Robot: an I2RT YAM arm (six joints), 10 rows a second.
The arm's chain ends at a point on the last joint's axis. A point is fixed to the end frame.
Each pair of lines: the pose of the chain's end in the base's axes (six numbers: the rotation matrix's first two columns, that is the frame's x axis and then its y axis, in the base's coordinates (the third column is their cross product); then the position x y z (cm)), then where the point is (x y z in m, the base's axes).
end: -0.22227, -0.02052, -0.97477, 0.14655, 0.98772, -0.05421, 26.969, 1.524, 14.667
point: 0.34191 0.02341 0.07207
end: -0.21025, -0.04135, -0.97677, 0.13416, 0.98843, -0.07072, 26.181, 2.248, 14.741
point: 0.33481 0.03025 0.07353
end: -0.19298, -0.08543, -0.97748, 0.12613, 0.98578, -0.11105, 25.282, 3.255, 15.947
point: 0.32700 0.03787 0.08656
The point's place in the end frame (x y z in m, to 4 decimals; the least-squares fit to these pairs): 0.0565 0.0227 0.0845
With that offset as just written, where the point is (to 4 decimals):
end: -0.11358, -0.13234, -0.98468, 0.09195, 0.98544, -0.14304, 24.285, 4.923, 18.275
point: 0.3221 0.0551 0.1154
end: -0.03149, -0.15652, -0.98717, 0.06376, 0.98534, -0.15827, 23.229, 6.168, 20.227
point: 0.3162 0.0695 0.1411
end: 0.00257, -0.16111, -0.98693, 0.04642, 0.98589, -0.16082, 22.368, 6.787, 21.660
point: 0.3093 0.0773 0.1580
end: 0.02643, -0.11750, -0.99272, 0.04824, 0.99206, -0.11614, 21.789, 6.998, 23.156
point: 0.3049 0.0821 0.1755
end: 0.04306, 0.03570, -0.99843, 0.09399, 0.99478, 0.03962, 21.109, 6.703, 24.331
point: 0.2997 0.0836 0.1911
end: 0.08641, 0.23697, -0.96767, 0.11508, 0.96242, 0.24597, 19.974, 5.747, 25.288
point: 0.2909 0.0815 0.2085
